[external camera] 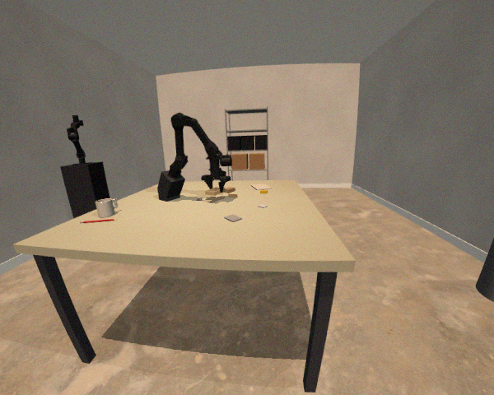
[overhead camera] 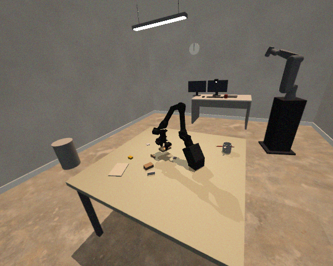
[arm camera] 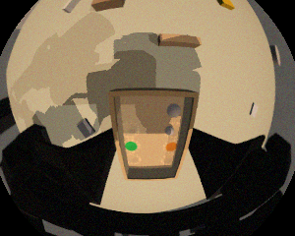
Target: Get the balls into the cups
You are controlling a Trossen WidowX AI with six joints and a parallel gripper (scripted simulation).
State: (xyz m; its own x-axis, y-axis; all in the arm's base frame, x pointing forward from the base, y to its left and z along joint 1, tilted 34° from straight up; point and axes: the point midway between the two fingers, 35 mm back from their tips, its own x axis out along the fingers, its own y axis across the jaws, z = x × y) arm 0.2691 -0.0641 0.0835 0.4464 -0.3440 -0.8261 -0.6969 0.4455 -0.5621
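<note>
Now: hand 30 mm above the wooden puzzle, 10 mm to the left of it and 10 mm past it. Round my hand: flat wooden piece 100 mm ahead, 80 mm below, 60 mm to the left; then yellow block 330 mm ahead, 110 mm to the left, 80 mm below; then brown block 220 mm to the left, 90 mm ahead, 80 mm below.
</note>
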